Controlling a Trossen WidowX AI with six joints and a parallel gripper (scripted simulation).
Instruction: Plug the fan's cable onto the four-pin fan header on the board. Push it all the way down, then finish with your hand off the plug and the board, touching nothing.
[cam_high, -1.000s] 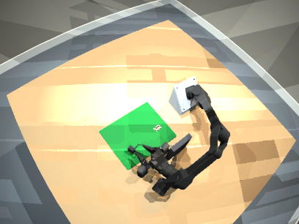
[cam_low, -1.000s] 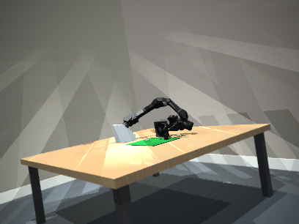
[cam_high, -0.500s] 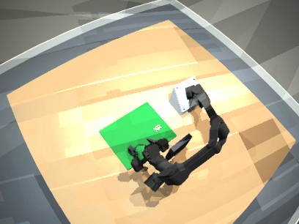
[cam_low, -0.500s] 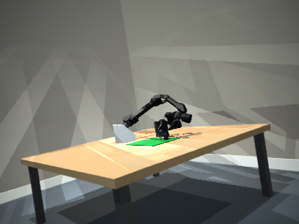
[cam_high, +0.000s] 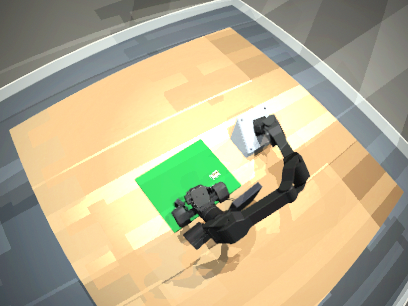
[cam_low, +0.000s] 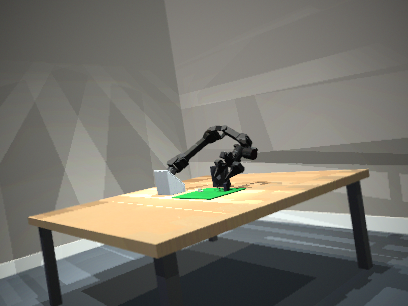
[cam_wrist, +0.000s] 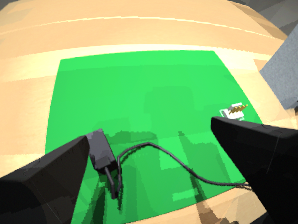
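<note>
My gripper tip is 4 cm short of the black fan plug and 4 cm above it. The rest, counted from my gripper tip: white four-pin fan header: 13 cm behind, 5 cm to the right, 7 cm below; then black fan: 15 cm behind, 9 cm to the left, 1 cm below; then green board: 3 cm behind, 6 cm to the right, 8 cm below.
</note>
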